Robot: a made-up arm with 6 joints. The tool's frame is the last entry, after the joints.
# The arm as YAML. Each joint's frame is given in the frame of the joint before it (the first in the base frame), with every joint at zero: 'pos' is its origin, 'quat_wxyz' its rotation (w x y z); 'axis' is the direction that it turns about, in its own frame. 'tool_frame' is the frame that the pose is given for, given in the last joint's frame.
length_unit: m
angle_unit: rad
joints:
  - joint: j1
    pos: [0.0, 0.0, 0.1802]
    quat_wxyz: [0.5, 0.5, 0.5, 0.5]
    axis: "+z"
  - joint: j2
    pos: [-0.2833, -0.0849, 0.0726]
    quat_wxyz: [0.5, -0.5, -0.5, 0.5]
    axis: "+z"
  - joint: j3
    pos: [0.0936, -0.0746, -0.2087]
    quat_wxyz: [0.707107, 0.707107, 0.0, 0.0]
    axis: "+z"
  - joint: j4
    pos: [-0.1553, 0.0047, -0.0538]
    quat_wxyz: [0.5, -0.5, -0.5, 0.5]
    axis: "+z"
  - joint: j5
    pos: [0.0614, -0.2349, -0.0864]
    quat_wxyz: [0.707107, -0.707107, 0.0, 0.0]
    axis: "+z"
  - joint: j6
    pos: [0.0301, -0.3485, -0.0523]
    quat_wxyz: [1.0, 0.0, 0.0, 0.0]
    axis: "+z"
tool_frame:
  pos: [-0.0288, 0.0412, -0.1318]
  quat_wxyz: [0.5, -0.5, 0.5, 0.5]
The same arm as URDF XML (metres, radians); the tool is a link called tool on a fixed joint. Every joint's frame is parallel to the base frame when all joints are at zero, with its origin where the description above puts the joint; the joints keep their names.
<robot name="arm">
  <joint name="j1" type="continuous">
    <parent link="base"/>
    <child link="link1"/>
    <origin xyz="0.0000 0.0000 0.1802" rpy="0.0000 0.0000 0.0000"/>
    <axis xyz="1 0 0"/>
  </joint>
  <joint name="j2" type="continuous">
    <parent link="link1"/>
    <child link="link2"/>
    <origin xyz="0.0726 -0.2833 -0.0849" rpy="0.0000 0.0000 0.0000"/>
    <axis xyz="0 -1 0"/>
  </joint>
  <joint name="j3" type="continuous">
    <parent link="link2"/>
    <child link="link3"/>
    <origin xyz="0.0746 0.2087 0.0936" rpy="0.0000 0.0000 0.0000"/>
    <axis xyz="1 0 0"/>
  </joint>
  <joint name="j4" type="continuous">
    <parent link="link3"/>
    <child link="link4"/>
    <origin xyz="-0.0538 -0.0047 -0.1553" rpy="0.0000 0.0000 0.0000"/>
    <axis xyz="0 0 -1"/>
  </joint>
  <joint name="j5" type="continuous">
    <parent link="link4"/>
    <child link="link5"/>
    <origin xyz="0.2349 -0.0614 0.0864" rpy="0.0000 0.0000 0.0000"/>
    <axis xyz="-1 0 0"/>
  </joint>
  <joint name="j6" type="continuous">
    <parent link="link5"/>
    <child link="link6"/>
    <origin xyz="0.0523 -0.0301 -0.3485" rpy="0.0000 0.0000 0.0000"/>
    <axis xyz="-1 0 0"/>
  </joint>
  <joint name="tool_joint" type="fixed">
    <parent link="link6"/>
    <child link="tool"/>
    <origin xyz="0.1318 0.0288 0.0412" rpy="0.0000 0.0000 0.0000"/>
  </joint>
  <link name="base"/>
  <link name="link1"/>
  <link name="link2"/>
  <link name="link3"/>
  <link name="link4"/>
  <link name="link5"/>
  <link name="link6"/>
  <link name="tool"/>
</robot>

